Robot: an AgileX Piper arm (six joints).
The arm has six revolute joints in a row. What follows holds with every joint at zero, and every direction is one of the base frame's. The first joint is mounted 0.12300 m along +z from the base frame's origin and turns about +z. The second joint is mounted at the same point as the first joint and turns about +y. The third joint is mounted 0.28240 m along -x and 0.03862 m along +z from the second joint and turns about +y. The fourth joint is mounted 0.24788 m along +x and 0.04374 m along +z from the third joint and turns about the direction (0.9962, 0, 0.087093). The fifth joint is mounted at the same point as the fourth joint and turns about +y. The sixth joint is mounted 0.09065 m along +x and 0.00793 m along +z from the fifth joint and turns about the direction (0.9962, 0, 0.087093). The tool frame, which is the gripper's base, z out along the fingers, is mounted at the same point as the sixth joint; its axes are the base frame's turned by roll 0.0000, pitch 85.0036 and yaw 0.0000 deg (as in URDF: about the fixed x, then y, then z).
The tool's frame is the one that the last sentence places.
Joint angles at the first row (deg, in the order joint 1, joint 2, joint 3, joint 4, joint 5, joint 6):
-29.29 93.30 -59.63 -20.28 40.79 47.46
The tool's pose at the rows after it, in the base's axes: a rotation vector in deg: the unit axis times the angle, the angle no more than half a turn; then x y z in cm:
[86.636 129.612 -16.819 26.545 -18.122 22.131]
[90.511 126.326 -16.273 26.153 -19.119 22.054]
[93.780 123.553 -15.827 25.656 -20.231 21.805]
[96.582 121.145 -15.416 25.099 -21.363 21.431]
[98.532 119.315 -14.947 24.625 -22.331 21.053]
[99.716 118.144 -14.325 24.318 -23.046 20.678]
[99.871 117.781 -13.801 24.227 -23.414 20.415]
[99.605 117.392 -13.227 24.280 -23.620 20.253]
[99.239 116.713 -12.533 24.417 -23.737 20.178]
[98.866 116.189 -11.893 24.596 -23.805 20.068]
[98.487 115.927 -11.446 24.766 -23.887 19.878]
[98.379 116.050 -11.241 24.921 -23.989 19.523]
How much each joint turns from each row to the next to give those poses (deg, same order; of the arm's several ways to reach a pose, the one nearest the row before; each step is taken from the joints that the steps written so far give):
-1.37 0.05 -0.38 -0.04 -0.29 2.47
-1.98 0.41 -0.25 0.28 -0.79 1.70
-2.28 0.60 -0.11 0.47 -1.06 0.79
-2.36 0.75 0.00 0.59 -1.27 0.25
-2.03 0.74 0.00 0.72 -1.30 -0.30
-1.50 0.73 0.00 0.90 -1.20 -0.66
-0.74 0.52 0.01 0.73 -0.92 -0.84
-0.35 0.36 -0.01 0.59 -0.99 -0.57
-0.13 0.23 -0.01 0.52 -1.10 -0.24
0.00 0.29 -0.01 0.43 -1.00 -0.14
0.00 0.42 0.00 0.27 -0.92 -0.16
0.00 0.67 -0.01 0.05 -0.67 -0.04

